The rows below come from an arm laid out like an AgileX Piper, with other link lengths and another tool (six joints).
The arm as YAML. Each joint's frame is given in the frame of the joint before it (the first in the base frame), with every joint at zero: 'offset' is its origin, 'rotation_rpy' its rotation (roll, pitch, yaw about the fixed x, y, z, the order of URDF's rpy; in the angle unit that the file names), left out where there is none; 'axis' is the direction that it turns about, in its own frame. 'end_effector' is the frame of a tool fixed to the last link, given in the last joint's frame.
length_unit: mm
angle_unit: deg
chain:
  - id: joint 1
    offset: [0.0, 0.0, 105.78]
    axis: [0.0, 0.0, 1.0]
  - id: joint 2
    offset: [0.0, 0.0, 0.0]
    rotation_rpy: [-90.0, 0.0, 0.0]
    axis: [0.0, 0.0, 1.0]
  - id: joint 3
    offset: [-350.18, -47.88, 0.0]
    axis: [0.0, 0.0, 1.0]
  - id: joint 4
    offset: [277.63, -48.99, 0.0]
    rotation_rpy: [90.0, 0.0, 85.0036]
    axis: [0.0, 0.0, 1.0]
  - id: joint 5
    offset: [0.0, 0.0, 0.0]
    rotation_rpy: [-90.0, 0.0, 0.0]
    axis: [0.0, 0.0, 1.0]
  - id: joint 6
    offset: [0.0, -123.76, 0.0]
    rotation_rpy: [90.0, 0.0, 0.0]
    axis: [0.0, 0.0, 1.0]
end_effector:
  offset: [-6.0, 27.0, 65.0]
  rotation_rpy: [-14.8, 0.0, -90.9]
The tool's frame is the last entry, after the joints.
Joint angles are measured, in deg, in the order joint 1, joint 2, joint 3, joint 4, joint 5, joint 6. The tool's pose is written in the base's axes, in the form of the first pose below.
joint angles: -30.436, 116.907, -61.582, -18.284, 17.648, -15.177
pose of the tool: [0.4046 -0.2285 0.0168], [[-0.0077 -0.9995 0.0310], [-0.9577 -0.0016 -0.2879], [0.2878 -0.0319 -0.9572]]
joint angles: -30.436, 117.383, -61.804, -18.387, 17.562, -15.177
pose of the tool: [0.4054 -0.2291 0.0141], [[-0.0052 -0.9996 0.0286], [-0.9579 -0.0032 -0.2870], [0.2870 -0.0289 -0.9575]]
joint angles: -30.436, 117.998, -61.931, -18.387, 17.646, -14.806
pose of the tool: [0.4052 -0.2290 0.0096], [[-0.0092 -0.9998 0.0202], [-0.9597 0.0032 -0.2809], [0.2808 -0.0220 -0.9595]]
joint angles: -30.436, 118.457, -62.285, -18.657, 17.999, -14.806
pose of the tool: [0.4053 -0.2298 0.0071], [[-0.0044 -0.9999 0.0123], [-0.9597 0.0007 -0.2809], [0.2808 -0.0131 -0.9597]]
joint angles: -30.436, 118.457, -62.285, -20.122, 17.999, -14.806
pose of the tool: [0.4043 -0.2312 0.0070], [[0.0170 -0.9998 0.0103], [-0.9556 -0.0193 -0.2939], [0.2940 -0.0048 -0.9558]]
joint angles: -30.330, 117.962, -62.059, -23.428, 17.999, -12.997
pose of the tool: [0.4030 -0.2333 0.0101], [[0.0354 -0.9993 0.0108], [-0.9474 -0.0370 -0.3178], [0.3179 0.0011 -0.9481]]
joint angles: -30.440, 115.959, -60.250, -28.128, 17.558, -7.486
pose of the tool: [0.3961 -0.2345 0.0193], [[0.0083 -0.9998 0.0160], [-0.9408 -0.0132 -0.3388], [0.3389 -0.0123 -0.9407]]
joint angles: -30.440, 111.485, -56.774, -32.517, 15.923, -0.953
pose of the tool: [0.3874 -0.2301 0.0414], [[-0.0430 -0.9975 0.0563], [-0.9329 0.0199 -0.3596], [0.3576 -0.0680 -0.9314]]
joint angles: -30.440, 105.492, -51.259, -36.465, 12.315, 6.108
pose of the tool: [0.3739 -0.2170 0.0659], [[-0.1034 -0.9866 0.1259], [-0.9293 0.0507 -0.3658], [0.3546 -0.1548 -0.9221]]
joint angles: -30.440, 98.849, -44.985, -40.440, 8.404, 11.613
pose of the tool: [0.3549 -0.1986 0.0882], [[-0.1317 -0.9710 0.1993], [-0.9283 0.0503 -0.3683], [0.3476 -0.2336 -0.9081]]
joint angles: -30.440, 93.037, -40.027, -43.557, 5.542, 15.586
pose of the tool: [0.3380 -0.1823 0.1063], [[-0.1474 -0.9542 0.2604], [-0.9282 0.0425 -0.3698], [0.3418 -0.2962 -0.8919]]
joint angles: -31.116, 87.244, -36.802, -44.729, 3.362, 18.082
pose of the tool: [0.3248 -0.1739 0.1299], [[-0.1860 -0.9265 0.3270], [-0.9229 0.0506 -0.3817], [0.3371 -0.3728 -0.8645]]
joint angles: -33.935, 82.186, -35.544, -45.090, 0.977, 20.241
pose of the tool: [0.3140 -0.1815 0.1593], [[-0.2668 -0.8791 0.3951], [-0.9061 0.0891 -0.4136], [0.3284 -0.4683 -0.8203]]
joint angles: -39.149, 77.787, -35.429, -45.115, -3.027, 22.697
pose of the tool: [0.3019 -0.2016 0.1952], [[-0.3810 -0.7970 0.4686], [-0.8735 0.1442 -0.4650], [0.3030 -0.5865 -0.7511]]
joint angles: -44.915, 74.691, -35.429, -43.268, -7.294, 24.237
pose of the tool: [0.2864 -0.2236 0.2259], [[-0.4959 -0.6970 0.5180], [-0.8300 0.2051 -0.5187], [0.2553 -0.6872 -0.6802]]
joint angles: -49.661, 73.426, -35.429, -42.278, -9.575, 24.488
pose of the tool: [0.2699 -0.2429 0.2401], [[-0.5686 -0.6391 0.5179], [-0.7880 0.2426 -0.5658], [0.2360 -0.7299 -0.6416]]
